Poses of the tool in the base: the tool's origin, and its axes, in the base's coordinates. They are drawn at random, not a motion.
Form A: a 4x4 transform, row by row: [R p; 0 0 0 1], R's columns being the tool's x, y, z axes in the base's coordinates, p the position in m. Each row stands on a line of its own.
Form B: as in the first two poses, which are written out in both.
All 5 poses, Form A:
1:
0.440 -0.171 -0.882 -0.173
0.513 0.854 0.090 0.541
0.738 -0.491 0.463 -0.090
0 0 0 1
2:
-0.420 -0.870 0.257 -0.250
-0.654 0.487 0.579 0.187
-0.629 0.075 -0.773 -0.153
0 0 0 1
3:
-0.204 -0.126 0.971 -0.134
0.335 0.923 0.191 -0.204
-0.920 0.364 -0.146 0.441
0 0 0 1
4:
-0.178 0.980 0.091 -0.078
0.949 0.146 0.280 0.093
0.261 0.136 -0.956 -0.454
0 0 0 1
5:
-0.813 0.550 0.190 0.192
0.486 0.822 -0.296 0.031
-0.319 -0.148 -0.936 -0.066
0 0 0 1
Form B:
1: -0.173 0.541 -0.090; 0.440 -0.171 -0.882; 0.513 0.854 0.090; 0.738 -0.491 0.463
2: -0.250 0.187 -0.153; -0.420 -0.870 0.257; -0.654 0.487 0.579; -0.629 0.075 -0.773
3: -0.134 -0.204 0.441; -0.204 -0.126 0.971; 0.335 0.923 0.191; -0.920 0.364 -0.146
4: -0.078 0.093 -0.454; -0.178 0.980 0.091; 0.949 0.146 0.280; 0.261 0.136 -0.956
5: 0.192 0.031 -0.066; -0.813 0.550 0.190; 0.486 0.822 -0.296; -0.319 -0.148 -0.936
